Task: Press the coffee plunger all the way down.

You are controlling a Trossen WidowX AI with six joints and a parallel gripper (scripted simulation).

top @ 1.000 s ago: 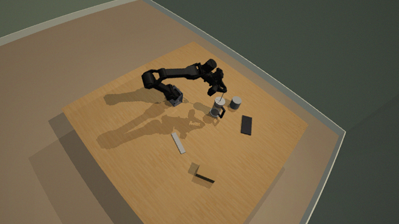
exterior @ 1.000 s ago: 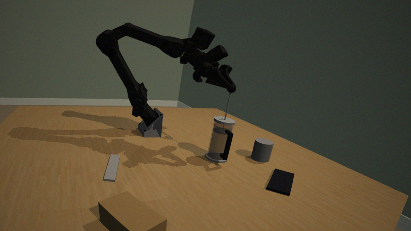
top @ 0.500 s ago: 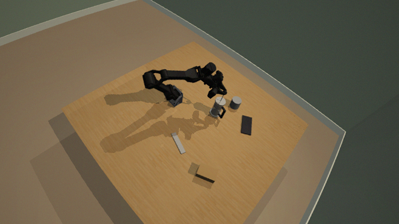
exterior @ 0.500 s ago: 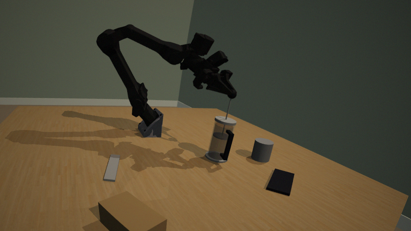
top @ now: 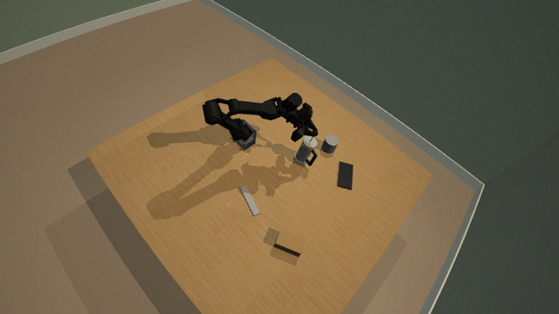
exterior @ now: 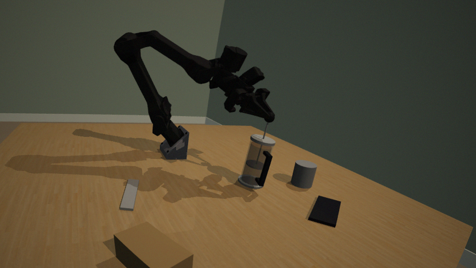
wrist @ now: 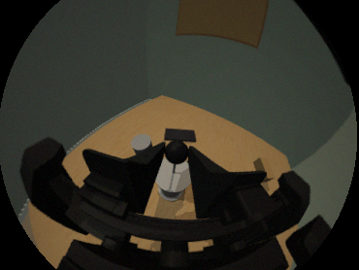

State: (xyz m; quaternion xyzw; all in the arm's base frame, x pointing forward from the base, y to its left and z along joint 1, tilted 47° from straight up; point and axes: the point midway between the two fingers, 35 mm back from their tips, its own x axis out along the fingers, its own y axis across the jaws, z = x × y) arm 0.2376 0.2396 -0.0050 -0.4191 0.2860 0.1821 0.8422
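Right now my gripper tip is 100 mm above the glass coffee press and 10 mm to the left of it. Also, from my gripper tip: grey bar 370 mm to the right, 200 mm below, 20 mm ahead; then grey cylinder 170 mm below, 150 mm to the left, 20 mm ahead; then brown box 360 mm to the right, 270 mm ahead, 180 mm below.
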